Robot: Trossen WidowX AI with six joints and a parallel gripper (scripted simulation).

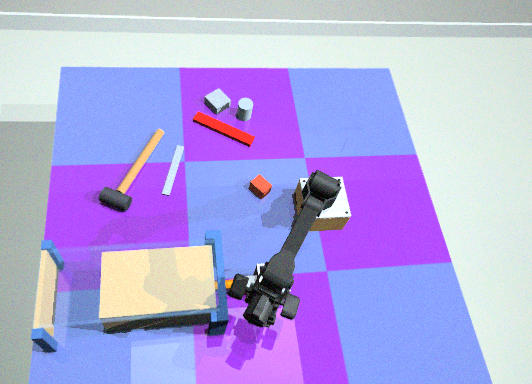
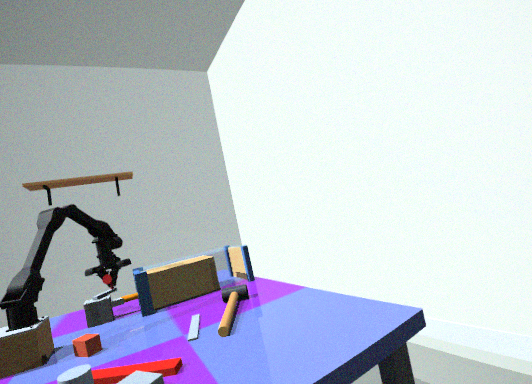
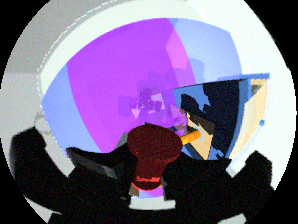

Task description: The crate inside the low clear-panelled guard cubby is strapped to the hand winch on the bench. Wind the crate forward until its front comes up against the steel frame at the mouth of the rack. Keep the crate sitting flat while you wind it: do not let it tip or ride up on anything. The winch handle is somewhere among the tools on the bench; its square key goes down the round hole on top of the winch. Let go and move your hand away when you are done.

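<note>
Now: the red knob 2 cm above my gripper tip. The rest, counted from my gripper tip: winch handle (2 cm behind, 4 cm to the right, 1 cm below); winch (5 cm behind, 11 cm to the right, 8 cm below); grey strip (32 cm ahead, 47 cm to the right, 11 cm below).
</note>
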